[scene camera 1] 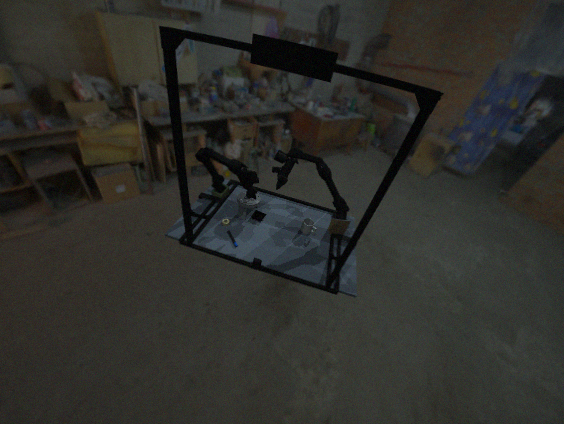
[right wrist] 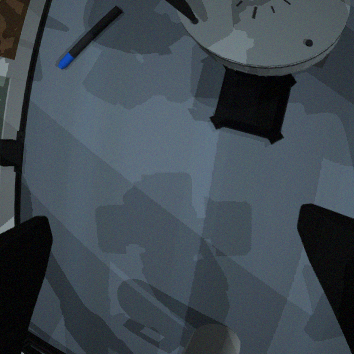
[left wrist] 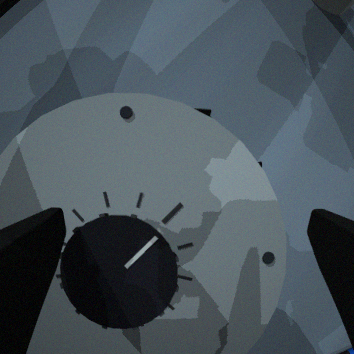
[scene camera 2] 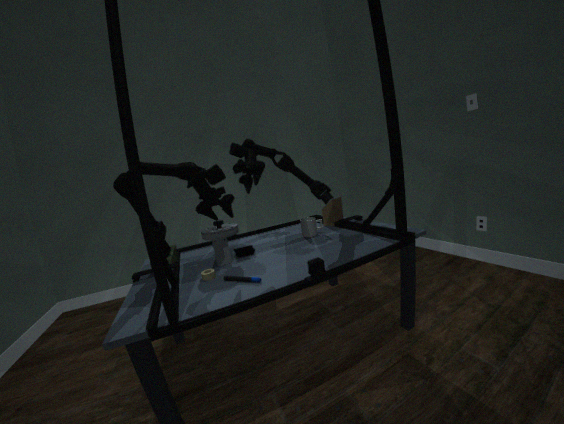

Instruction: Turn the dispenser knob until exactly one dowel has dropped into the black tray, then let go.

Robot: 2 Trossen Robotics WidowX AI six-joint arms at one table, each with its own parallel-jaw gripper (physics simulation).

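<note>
The pale dispenser stands at the left of the table, with a round black knob on top. The knob's white line points at the long thick mark in the left wrist view. My left gripper is open just above the disc, its fingers wide, with the knob nearer the left-hand finger. The black tray sits by the dispenser's foot; its inside is dark and I make out no dowel. My right gripper is open, high above the table.
A black marker with a blue end and a yellow tape roll lie near the dispenser. A mug and a wooden block stand at the right. A black frame surrounds the table.
</note>
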